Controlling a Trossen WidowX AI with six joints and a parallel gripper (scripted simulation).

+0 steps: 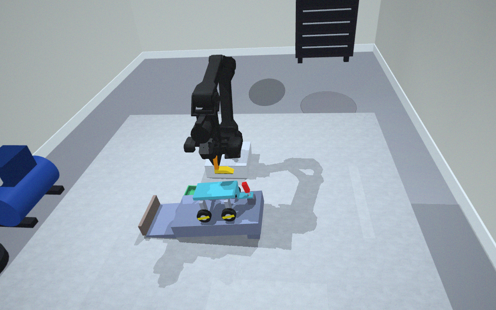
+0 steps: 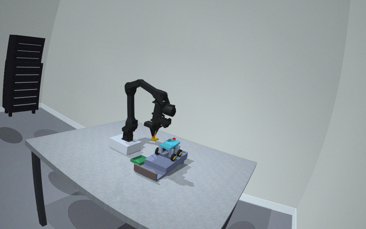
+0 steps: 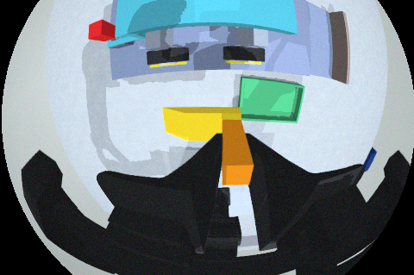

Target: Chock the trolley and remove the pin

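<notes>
Now: the red-headed stop pin 11 cm ahead of my gripper tip, 11 cm to the left of it and 4 cm below it. Also, from my gripper tip: blue-grey ramp: 11 cm ahead, 12 cm below; then trolley: 11 cm ahead, 1 cm to the left, 6 cm below; then yellow chock: 2 cm to the left, 1 cm below.
</notes>
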